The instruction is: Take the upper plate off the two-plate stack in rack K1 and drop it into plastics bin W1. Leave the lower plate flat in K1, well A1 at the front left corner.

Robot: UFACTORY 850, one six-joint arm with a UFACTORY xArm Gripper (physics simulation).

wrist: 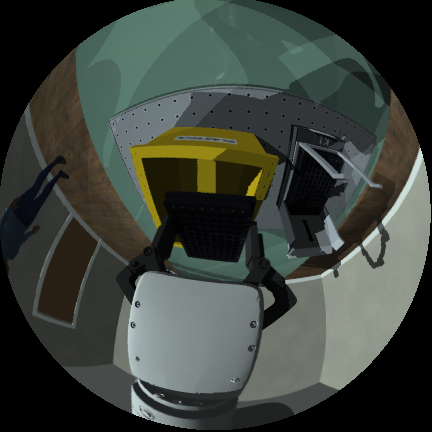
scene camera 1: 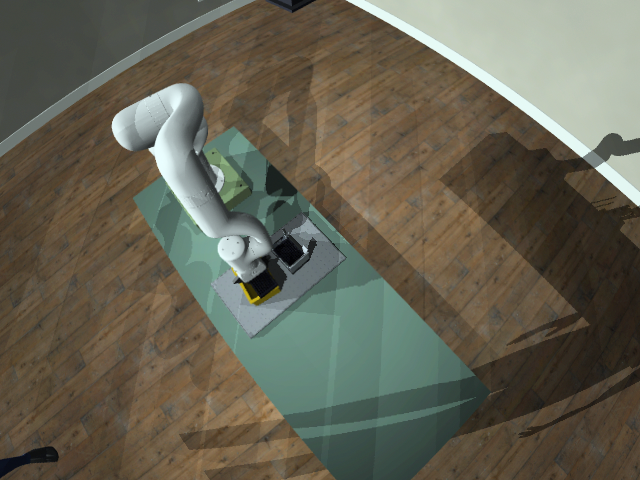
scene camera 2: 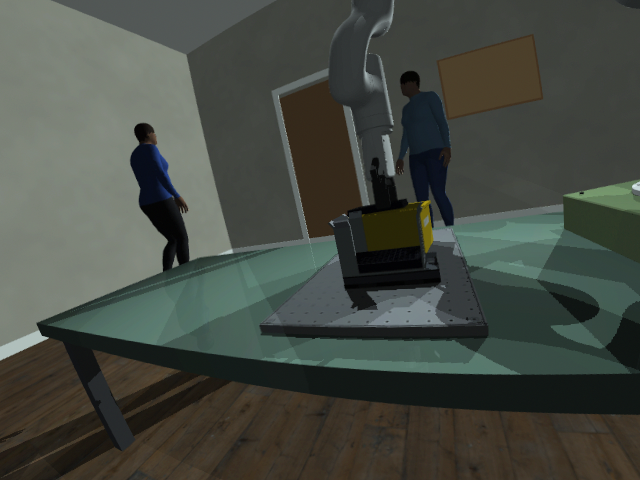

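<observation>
My gripper [scene camera 2: 385, 200] [wrist: 209, 225] is shut on the upper plate [scene camera 1: 265, 284] [wrist: 210, 220], a black well plate gripped by its two sides. It hangs over the open top of the yellow plastics bin W1 [scene camera 1: 256, 299] [scene camera 2: 390, 233] [wrist: 175, 151], close to rim height in the scene camera 2 view. The lower plate [scene camera 1: 289, 250] [scene camera 2: 390, 257] [wrist: 315, 185], also black, lies in rack K1 [scene camera 1: 298, 265] [scene camera 2: 392, 278] [wrist: 327, 140] and looks flat. Its well A1 corner is too small to tell. The held plate hides part of the bin's inside.
Rack K1 stands beside the bin, with tall grey guides and thin light bars rising from it. Both stand on a grey perforated board [scene camera 1: 251, 322] [scene camera 2: 310, 310] on the green table [scene camera 1: 351, 351] [scene camera 2: 232, 294]. The arm's green base block [scene camera 1: 233, 180] [scene camera 2: 599, 222] is behind.
</observation>
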